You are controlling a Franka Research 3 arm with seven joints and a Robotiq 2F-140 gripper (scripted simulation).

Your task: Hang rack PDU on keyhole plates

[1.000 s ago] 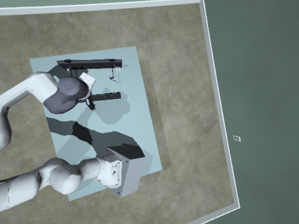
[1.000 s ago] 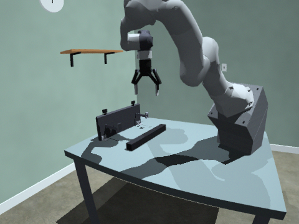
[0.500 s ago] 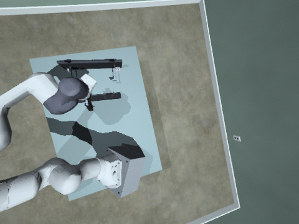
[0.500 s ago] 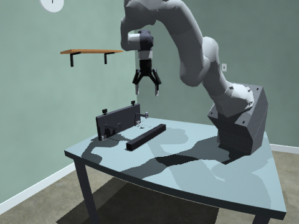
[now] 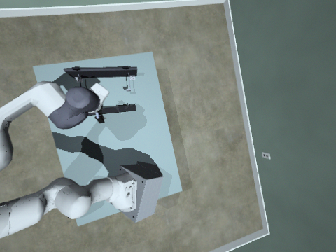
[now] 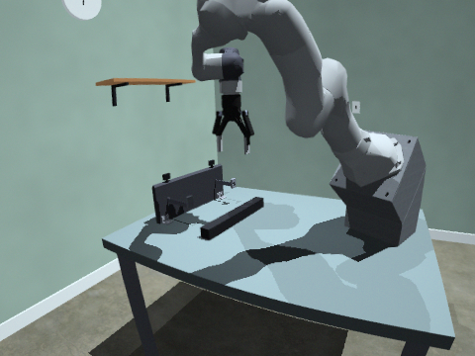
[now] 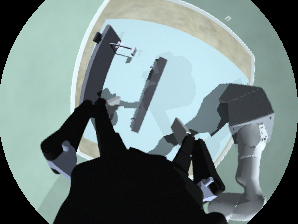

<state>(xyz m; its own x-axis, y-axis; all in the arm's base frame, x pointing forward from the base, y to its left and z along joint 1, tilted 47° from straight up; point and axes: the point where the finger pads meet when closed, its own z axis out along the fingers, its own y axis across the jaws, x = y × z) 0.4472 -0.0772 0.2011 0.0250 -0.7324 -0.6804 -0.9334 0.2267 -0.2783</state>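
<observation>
The rack PDU lies 290 mm below my hand and 20 mm ahead of it. Also, from my hand: dark mounting panel: 260 mm ahead, 230 mm below, 10 mm to the right.
</observation>
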